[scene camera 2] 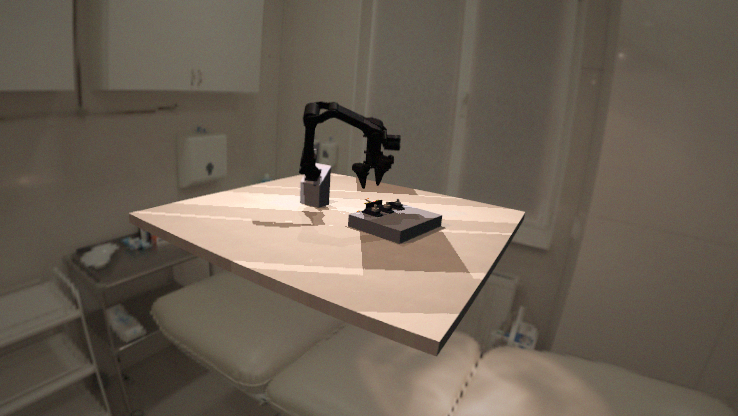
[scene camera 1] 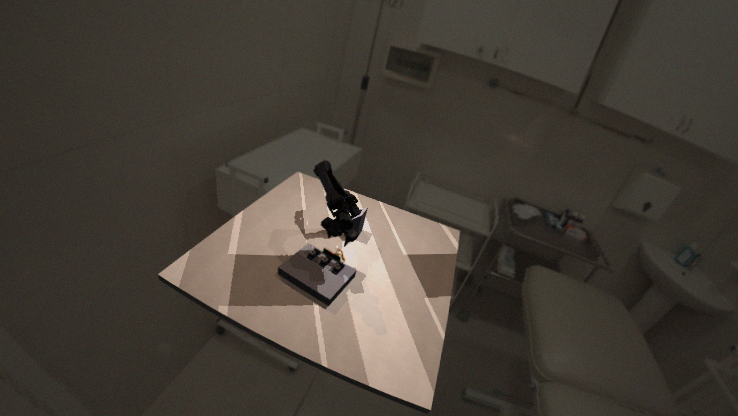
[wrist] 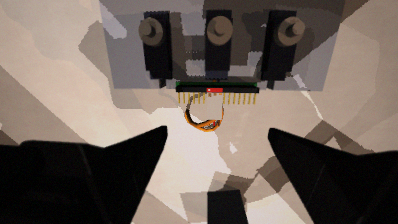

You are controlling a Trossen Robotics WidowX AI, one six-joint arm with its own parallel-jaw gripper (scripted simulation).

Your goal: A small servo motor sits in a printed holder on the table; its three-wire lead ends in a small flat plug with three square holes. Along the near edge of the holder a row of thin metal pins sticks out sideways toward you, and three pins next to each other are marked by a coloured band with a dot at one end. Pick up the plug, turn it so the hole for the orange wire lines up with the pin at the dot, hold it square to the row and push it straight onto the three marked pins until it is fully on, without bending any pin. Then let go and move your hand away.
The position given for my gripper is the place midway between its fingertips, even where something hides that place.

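Note:
My gripper (scene camera 2: 370, 187) is open and holds nothing; the wrist view also shows my gripper (wrist: 217, 131). A grey holder (scene camera 1: 320, 282) is in the scene too.

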